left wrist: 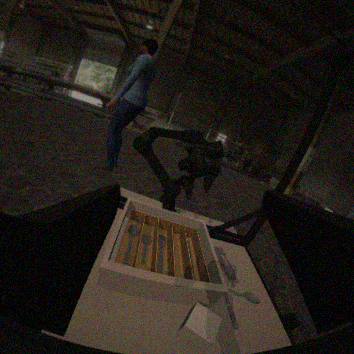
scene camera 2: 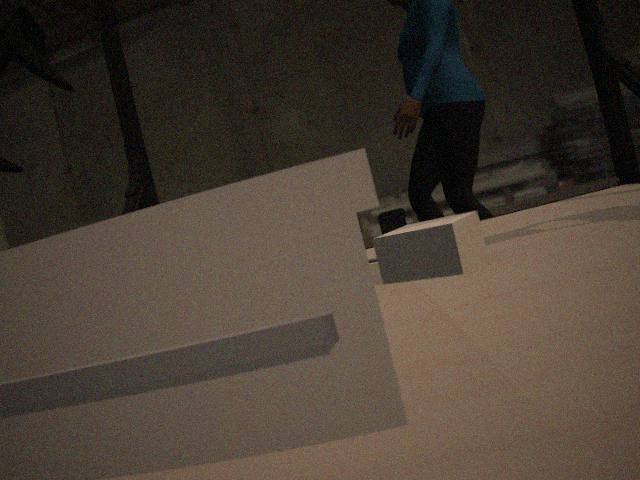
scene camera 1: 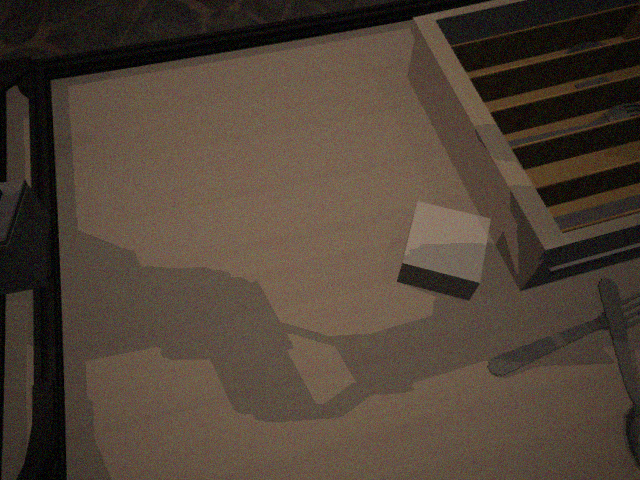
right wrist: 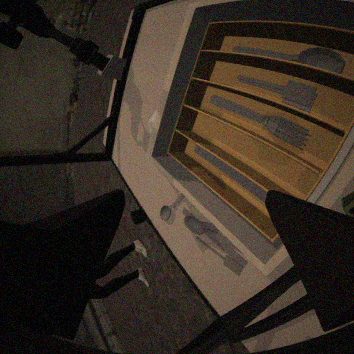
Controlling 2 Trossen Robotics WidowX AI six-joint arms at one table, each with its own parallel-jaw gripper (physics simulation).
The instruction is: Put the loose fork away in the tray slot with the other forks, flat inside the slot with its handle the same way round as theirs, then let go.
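The loose fork [scene camera 1: 542, 347] [left wrist: 232, 316] lies on the table beside the tray, its handle toward the white block and its tines at the right edge of scene camera 1. A spoon [scene camera 1: 615, 320] [left wrist: 250, 297] [right wrist: 168, 212] crosses over its neck. The tray [scene camera 1: 496, 139] [left wrist: 150, 278] has long slots; a fork [right wrist: 287, 131] [left wrist: 161, 245] [scene camera 1: 622, 112] lies in one, handle toward the block's end of the tray. My left gripper is open and empty. My right gripper [right wrist: 196, 197] [left wrist: 196, 195] is open, high over the far end of the tray area.
A white block [scene camera 1: 447, 240] [scene camera 2: 418, 253] [left wrist: 202, 321] stands near the tray's end wall. Other utensils [left wrist: 227, 265] [right wrist: 215, 240] lie along its side. Tray slots also hold a spoon [right wrist: 322, 59] and a spatula [right wrist: 300, 95]. A person [scene camera 2: 439, 62] [left wrist: 132, 90] stands beyond the table.
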